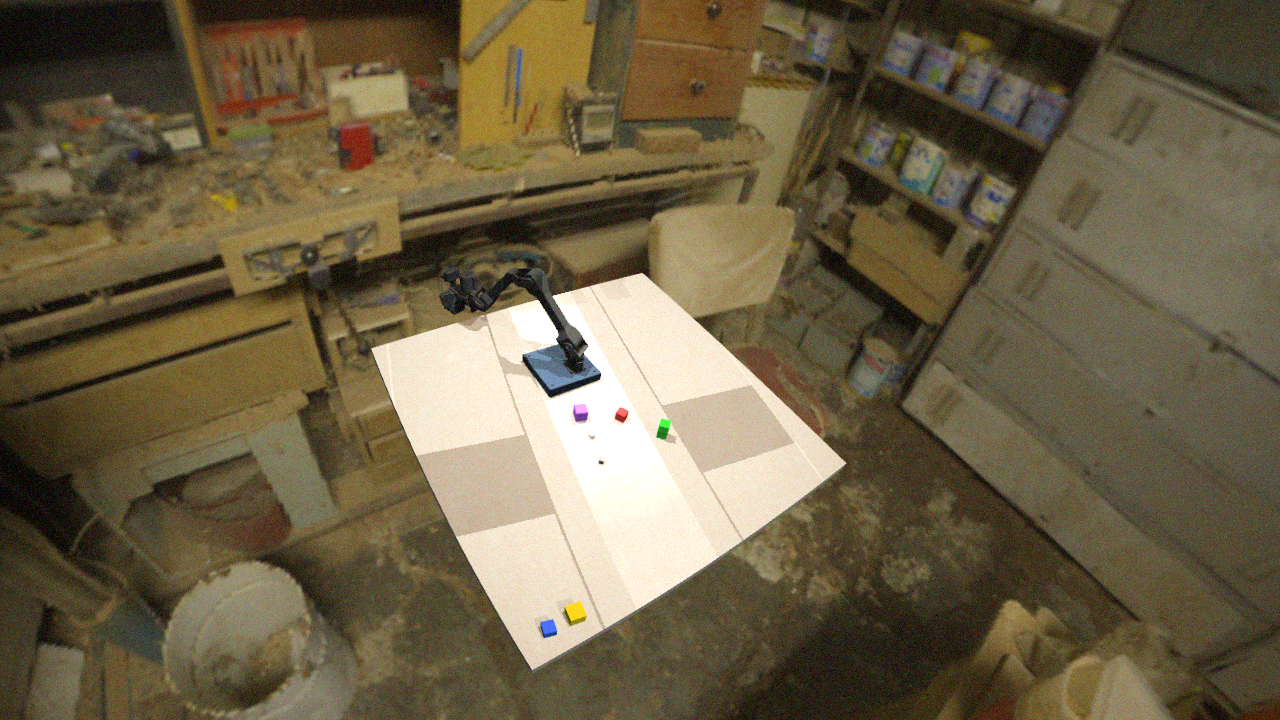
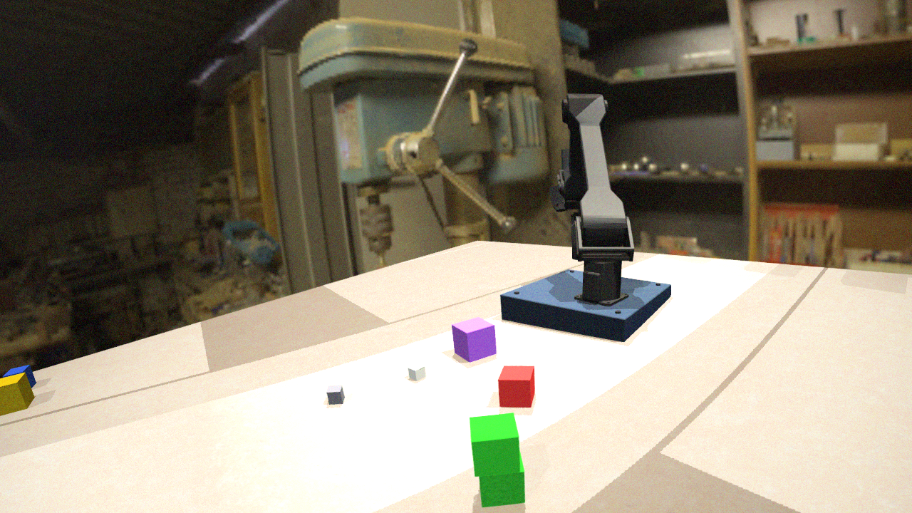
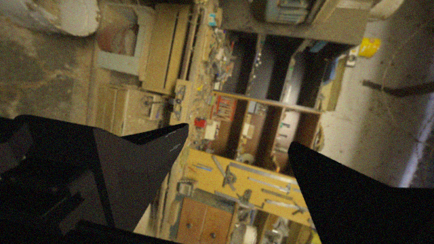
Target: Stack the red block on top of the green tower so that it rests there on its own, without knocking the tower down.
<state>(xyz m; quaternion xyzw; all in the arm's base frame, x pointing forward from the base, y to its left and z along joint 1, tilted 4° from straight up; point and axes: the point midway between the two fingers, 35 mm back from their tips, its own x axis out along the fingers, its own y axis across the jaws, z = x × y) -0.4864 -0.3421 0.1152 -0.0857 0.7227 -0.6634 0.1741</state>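
Right now my gripper tip is 78 cm short of the red block, 40 cm to the right of it and 11 cm above it. The rest, counted from my gripper tip: blue block 135 cm ahead, 14 cm to the right, 11 cm below; yellow block 134 cm ahead, 11 cm below, 6 cm to the right; purple block 72 cm ahead, 28 cm to the left, 11 cm below.
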